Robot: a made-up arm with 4 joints.
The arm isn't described. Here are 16 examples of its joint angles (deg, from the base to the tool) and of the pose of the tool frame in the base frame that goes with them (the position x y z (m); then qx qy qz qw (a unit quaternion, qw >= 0)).
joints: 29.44 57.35 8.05 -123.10
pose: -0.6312 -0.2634 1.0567 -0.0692 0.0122 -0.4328 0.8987
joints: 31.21 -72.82 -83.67 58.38
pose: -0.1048 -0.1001 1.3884 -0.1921 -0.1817 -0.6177 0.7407
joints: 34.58 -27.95 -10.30 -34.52
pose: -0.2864 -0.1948 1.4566 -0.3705 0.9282 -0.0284 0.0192
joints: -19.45 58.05 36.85 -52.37
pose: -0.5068 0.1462 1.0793 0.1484 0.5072 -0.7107 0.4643
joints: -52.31 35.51 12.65 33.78
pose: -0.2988 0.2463 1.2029 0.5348 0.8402 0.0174 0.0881
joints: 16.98 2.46 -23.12 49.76
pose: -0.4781 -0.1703 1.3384 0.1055 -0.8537 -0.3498 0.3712
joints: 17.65 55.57 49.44 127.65
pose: -0.6077 -0.1541 1.0243 -0.2714 -0.8287 -0.4391 0.2162
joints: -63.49 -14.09 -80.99 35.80
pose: -0.1643 0.0886 1.3865 0.2404 0.5171 0.8045 0.1663
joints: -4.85 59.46 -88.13 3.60
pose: -0.5139 -0.0226 1.0342 -0.3816 0.6798 0.4918 0.3878
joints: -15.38 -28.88 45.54 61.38
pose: -0.2726 -0.0469 1.4531 -0.3824 -0.7373 0.0137 0.5568
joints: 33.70 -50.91 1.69 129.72
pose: -0.2132 -0.1339 1.4732 -0.3705 -0.1752 -0.1189 0.9044
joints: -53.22 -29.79 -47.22 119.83
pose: -0.1853 0.0205 1.4596 -0.0617 -0.0307 -0.9147 0.3981
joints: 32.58 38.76 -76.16 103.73
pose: -0.5708 -0.2985 1.1269 0.5519 -0.3494 -0.3910 0.6485
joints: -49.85 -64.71 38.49 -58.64
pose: -0.0186 -0.2037 1.4295 0.0750 -0.9544 0.1793 0.2268
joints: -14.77 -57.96 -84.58 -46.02
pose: -0.1329 -0.1581 1.3988 -0.4158 -0.7865 -0.4559 0.0251
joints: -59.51 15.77 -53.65 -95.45
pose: -0.2641 0.2028 1.3295 0.3886 0.5560 -0.4112 0.6090
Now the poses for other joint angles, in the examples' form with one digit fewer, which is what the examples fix.
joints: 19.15 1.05 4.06 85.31
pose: -0.492 -0.175 1.351 -0.082 -0.779 -0.265 0.563
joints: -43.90 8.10 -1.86 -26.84
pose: -0.308 0.137 1.370 0.309 0.912 -0.200 0.179
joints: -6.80 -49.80 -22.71 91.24
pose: -0.186 -0.107 1.454 -0.244 -0.266 -0.540 0.761
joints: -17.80 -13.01 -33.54 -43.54
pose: -0.337 -0.040 1.425 0.127 0.961 0.065 0.235
